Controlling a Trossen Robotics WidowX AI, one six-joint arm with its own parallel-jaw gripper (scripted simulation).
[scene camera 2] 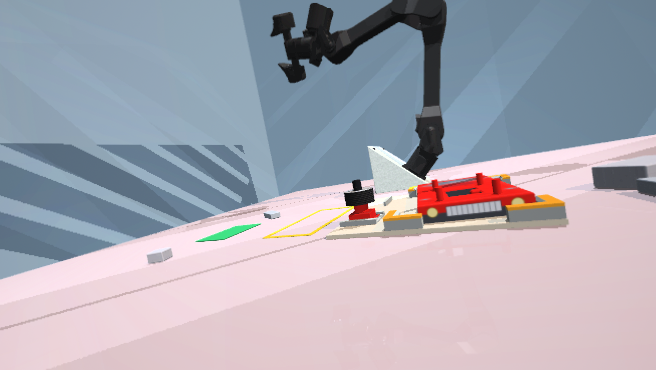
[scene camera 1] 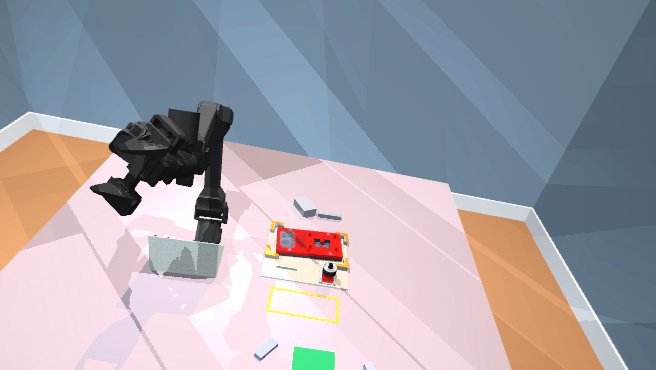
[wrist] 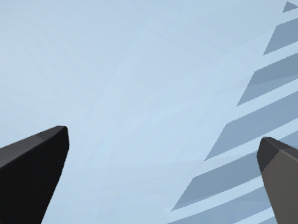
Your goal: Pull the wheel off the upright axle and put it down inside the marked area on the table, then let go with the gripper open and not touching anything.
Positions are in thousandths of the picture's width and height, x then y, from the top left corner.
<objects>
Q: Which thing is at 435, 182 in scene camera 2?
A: My gripper.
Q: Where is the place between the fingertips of my gripper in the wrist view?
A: At 559, 641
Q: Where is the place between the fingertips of my gripper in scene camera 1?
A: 159, 458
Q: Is my gripper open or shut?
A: Open.
</objects>
